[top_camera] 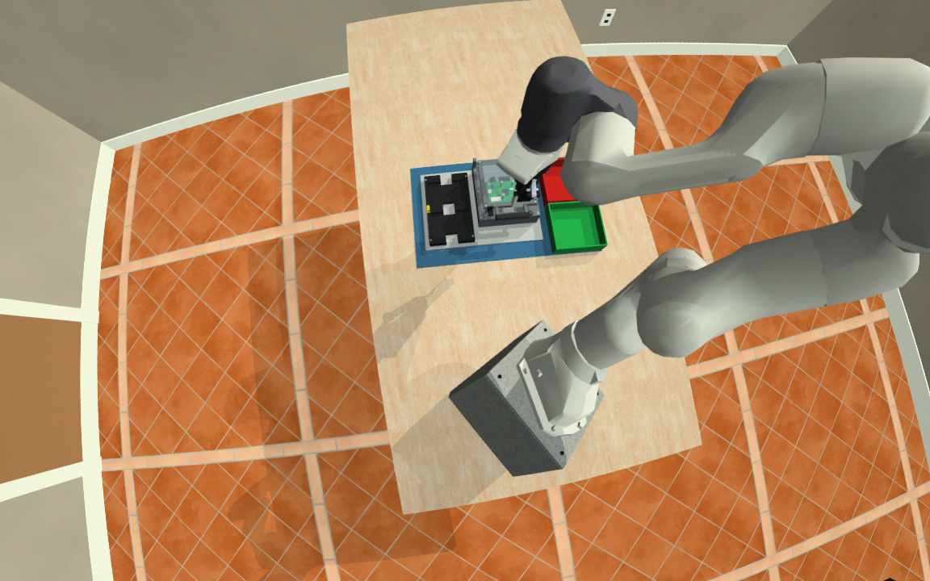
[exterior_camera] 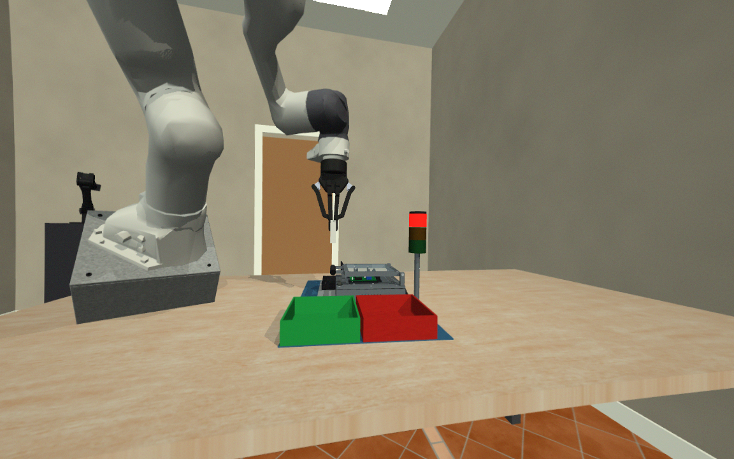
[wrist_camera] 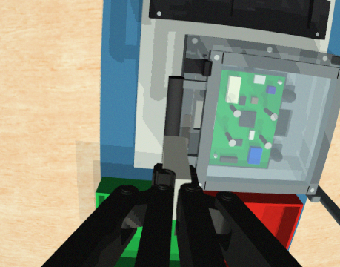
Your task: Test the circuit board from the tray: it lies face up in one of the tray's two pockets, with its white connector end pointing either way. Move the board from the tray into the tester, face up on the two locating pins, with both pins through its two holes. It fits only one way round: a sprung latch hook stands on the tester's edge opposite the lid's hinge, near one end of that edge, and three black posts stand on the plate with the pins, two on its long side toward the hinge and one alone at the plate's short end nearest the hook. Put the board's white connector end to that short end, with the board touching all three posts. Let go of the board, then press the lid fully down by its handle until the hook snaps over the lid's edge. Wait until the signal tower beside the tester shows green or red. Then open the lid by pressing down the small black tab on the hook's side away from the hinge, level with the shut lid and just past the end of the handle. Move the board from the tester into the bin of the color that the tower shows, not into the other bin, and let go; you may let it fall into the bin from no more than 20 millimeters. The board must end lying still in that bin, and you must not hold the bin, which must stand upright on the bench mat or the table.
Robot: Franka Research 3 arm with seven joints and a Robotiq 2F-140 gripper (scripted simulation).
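Now: hand 30 mm short of the latch hook, 60 mm to the right of it and 110 mm above it. From my hand the other things lie so: tester plate (90 mm ahead, 130 mm below); green circuit board (80 mm ahead, 130 mm below); tester lid (90 mm ahead, 110 mm below).
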